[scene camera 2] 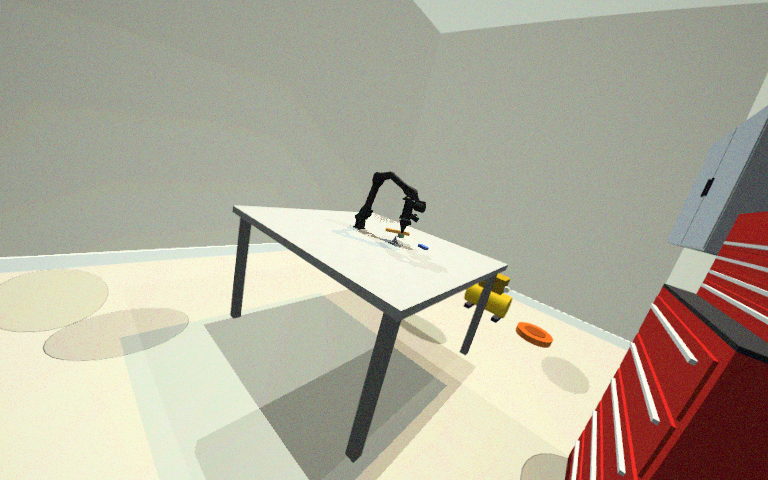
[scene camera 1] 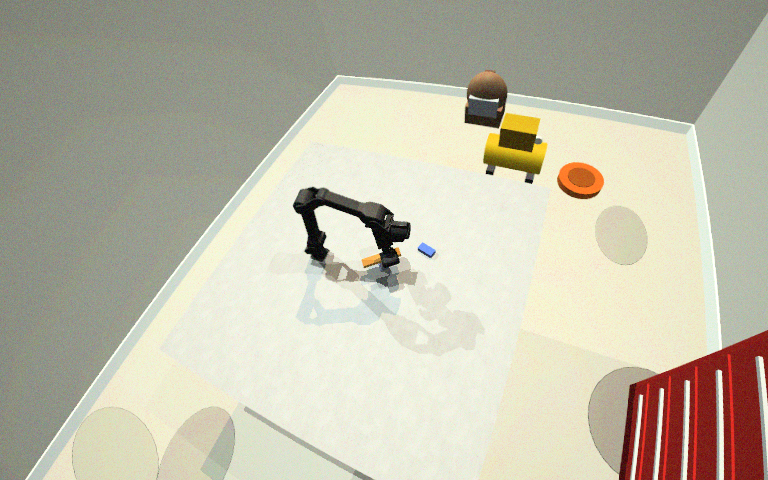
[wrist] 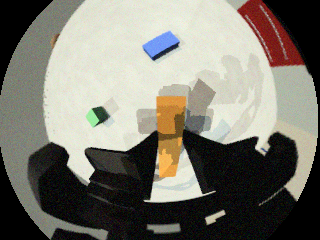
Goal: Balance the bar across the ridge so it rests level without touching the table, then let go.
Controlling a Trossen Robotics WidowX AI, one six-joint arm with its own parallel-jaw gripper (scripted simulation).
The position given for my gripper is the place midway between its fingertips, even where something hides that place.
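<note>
Gripper (wrist: 169, 133) carrying a bar (wrist: 170, 109).
</note>
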